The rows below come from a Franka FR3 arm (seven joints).
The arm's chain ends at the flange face. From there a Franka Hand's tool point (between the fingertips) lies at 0.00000 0.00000 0.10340 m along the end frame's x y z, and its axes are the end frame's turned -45 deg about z.
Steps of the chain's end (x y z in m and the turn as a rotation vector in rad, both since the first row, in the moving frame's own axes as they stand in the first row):
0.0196, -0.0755, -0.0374, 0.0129, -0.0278, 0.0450
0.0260, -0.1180, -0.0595, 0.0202, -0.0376, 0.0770
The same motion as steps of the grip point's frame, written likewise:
0.0662, -0.0425, -0.0374, 0.0288, -0.0105, 0.0450
0.1007, -0.0693, -0.0596, 0.0409, -0.0123, 0.0770

